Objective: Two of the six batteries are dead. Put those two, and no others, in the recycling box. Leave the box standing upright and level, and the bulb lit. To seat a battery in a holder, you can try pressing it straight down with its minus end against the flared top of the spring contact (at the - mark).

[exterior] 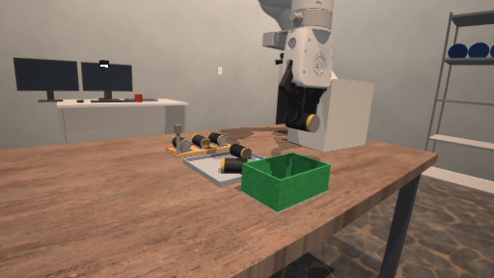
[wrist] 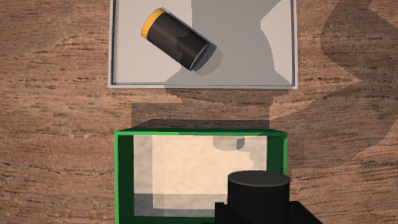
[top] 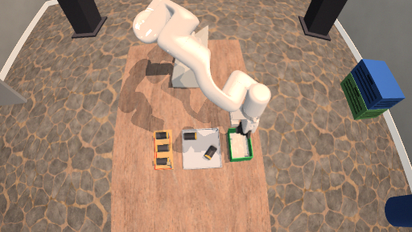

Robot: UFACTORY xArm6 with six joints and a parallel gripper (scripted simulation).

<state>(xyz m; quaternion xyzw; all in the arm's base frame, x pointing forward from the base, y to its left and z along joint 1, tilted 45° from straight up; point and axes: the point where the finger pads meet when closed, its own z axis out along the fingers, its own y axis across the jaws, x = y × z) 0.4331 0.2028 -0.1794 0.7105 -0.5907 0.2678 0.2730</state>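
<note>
The green recycling box lies 14 cm below my hand, 3 cm ahead of it and 1 cm to the left of it. The rest, counted from my hand: grey tray (17 cm to the right, 15 cm below, 6 cm ahead).
</note>
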